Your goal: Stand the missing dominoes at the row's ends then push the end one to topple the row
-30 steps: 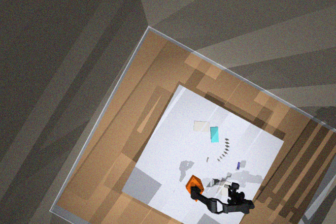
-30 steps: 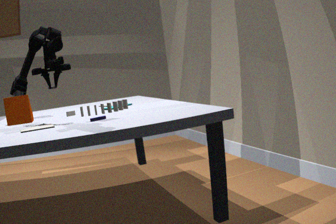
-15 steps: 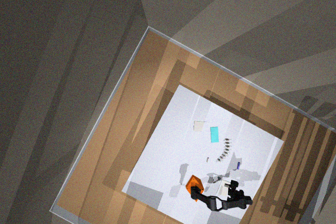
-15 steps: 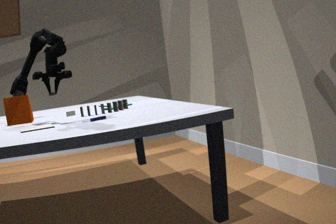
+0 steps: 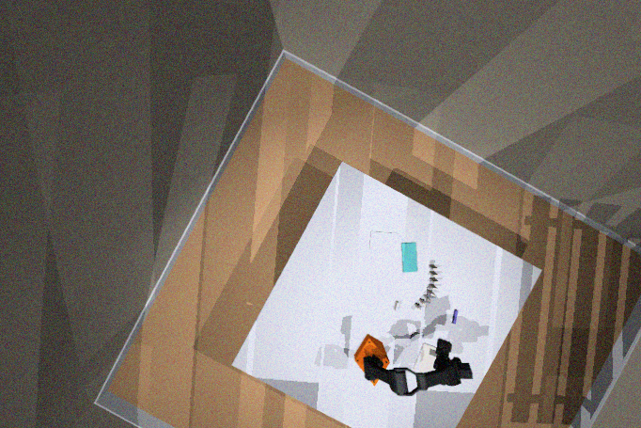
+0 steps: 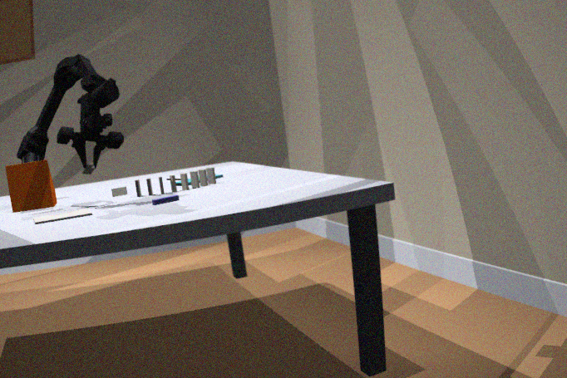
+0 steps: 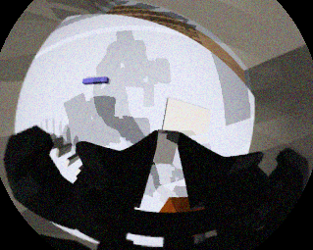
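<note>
Now: gripper tip 10 cm past the cream card, 3 cm to the left of it and 11 cm above it. From my gripper tip the other things lie so: blue domino 18 cm ahead, 8 cm to the right, 11 cm below; teal card 39 cm ahead, 29 cm to the left, 11 cm below.
</note>
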